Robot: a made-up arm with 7 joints. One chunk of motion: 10 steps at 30 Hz.
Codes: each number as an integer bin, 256 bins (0 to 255) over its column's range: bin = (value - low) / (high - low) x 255, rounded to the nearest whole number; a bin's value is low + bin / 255 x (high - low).
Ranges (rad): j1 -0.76..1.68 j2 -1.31..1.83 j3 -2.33..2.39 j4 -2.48..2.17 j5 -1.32..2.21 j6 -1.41..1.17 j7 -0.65..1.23
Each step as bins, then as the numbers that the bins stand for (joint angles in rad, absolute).
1 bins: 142 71 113 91 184 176 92
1 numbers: 0.5987 -0.4357 -0.2384 -0.8206 1.2271 0.3707 0.0283
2 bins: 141 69 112 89 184 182 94
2 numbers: 0.5892 -0.4604 -0.2569 -0.8571 1.2271 0.4314 0.0430
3 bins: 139 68 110 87 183 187 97
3 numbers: 0.5700 -0.4727 -0.2939 -0.8935 1.2133 0.4820 0.0651
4 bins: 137 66 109 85 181 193 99
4 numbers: 0.5509 -0.4973 -0.3124 -0.9300 1.1856 0.5427 0.0799
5 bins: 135 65 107 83 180 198 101
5 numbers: 0.5318 -0.5096 -0.3495 -0.9665 1.1718 0.5933 0.0946
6 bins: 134 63 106 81 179 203 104
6 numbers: 0.5222 -0.5342 -0.3680 -1.0029 1.1579 0.6439 0.1167
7 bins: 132 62 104 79 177 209 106
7 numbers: 0.5031 -0.5465 -0.4050 -1.0394 1.1302 0.7046 0.1315
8 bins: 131 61 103 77 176 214 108
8 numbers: 0.4935 -0.5589 -0.4235 -1.0759 1.1164 0.7552 0.1462
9 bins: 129 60 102 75 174 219 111
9 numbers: 0.4744 -0.5712 -0.4420 -1.1124 1.0887 0.8058 0.1684
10 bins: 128 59 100 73 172 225 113
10 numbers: 0.4648 -0.5835 -0.4790 -1.1488 1.0610 0.8665 0.1831
